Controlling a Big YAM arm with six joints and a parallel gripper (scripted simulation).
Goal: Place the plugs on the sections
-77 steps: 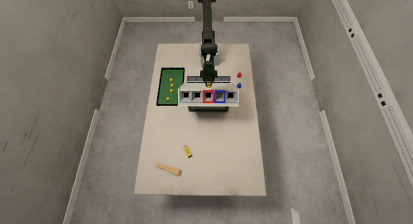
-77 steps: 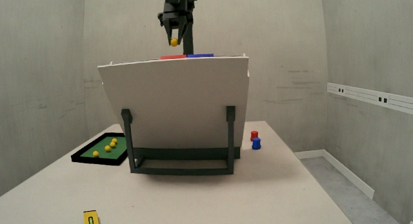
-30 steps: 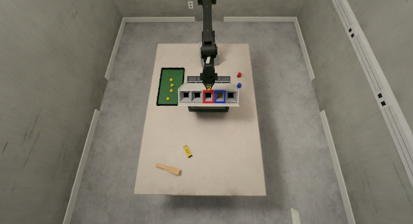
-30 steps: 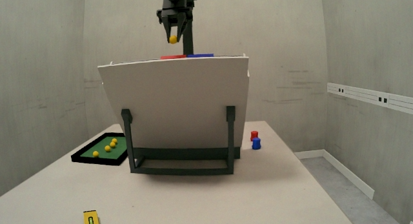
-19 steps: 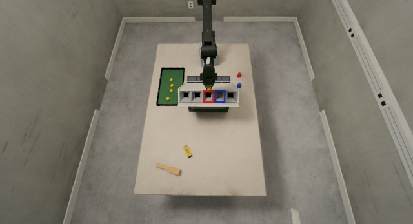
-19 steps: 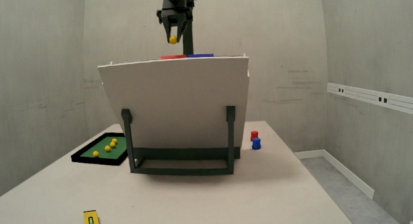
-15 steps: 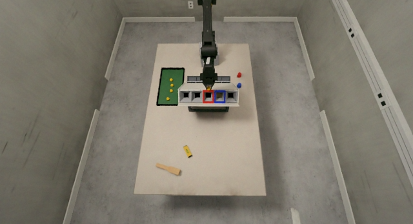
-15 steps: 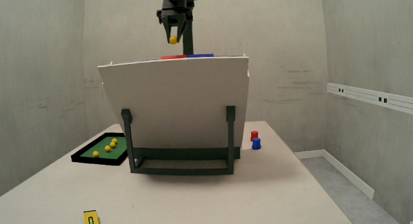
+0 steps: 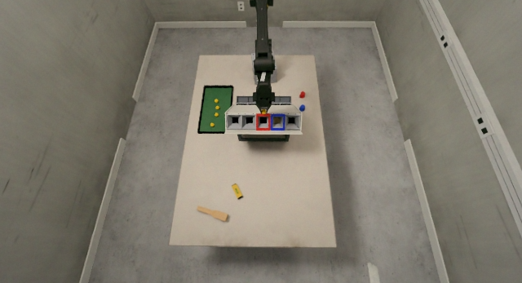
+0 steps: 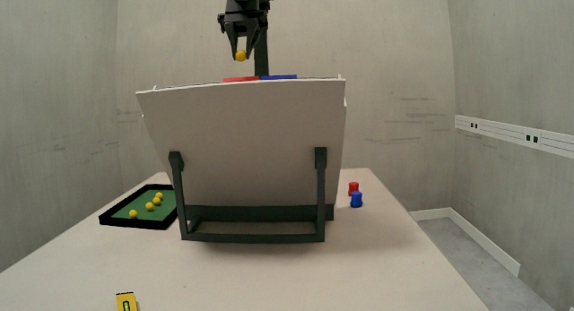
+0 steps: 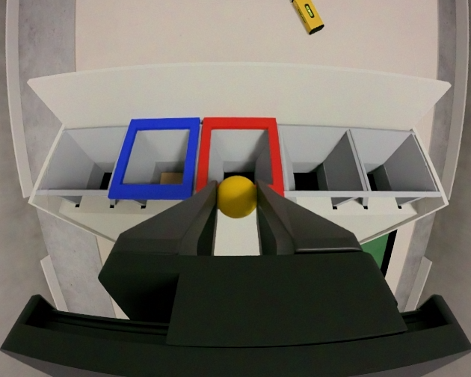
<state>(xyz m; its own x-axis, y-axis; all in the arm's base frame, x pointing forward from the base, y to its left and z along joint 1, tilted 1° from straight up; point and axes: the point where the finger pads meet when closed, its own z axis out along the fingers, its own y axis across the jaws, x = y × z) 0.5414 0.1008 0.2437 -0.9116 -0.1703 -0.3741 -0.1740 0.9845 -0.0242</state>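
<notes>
The red band is 70 mm below my hand and 20 mm ahead of it. From my hand the other things lie so: blue band: 70 mm to the left, 70 mm below, 10 mm ahead; blue plug: 380 mm below, 290 mm behind, 220 mm to the left; cover: 190 mm below, 130 mm behind, 20 mm to the right.
</notes>
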